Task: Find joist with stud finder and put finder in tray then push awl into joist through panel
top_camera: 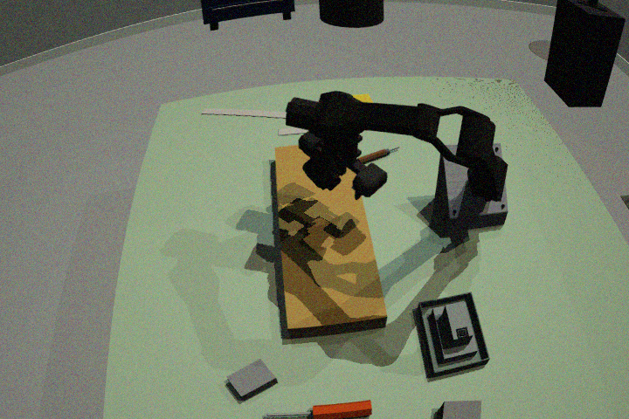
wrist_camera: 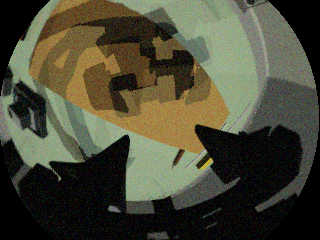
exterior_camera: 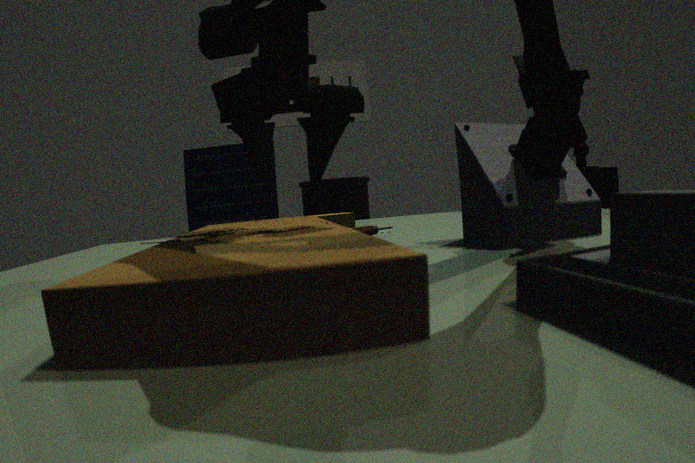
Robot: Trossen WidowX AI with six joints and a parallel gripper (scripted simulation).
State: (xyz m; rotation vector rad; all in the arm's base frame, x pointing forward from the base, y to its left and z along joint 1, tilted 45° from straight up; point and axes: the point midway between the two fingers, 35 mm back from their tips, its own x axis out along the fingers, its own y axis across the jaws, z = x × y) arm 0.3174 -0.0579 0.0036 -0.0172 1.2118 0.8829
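My gripper tip is now 19 cm to the left of the awl, 14 cm past it and 8 cm above it. From my gripper tip the other things lie so: stud finder (37 cm to the left, 16 cm behind, 4 cm below); yellow block (42 cm to the right, 11 cm behind, 8 cm below); grey tray (36 cm to the left, 16 cm behind, 8 cm below).
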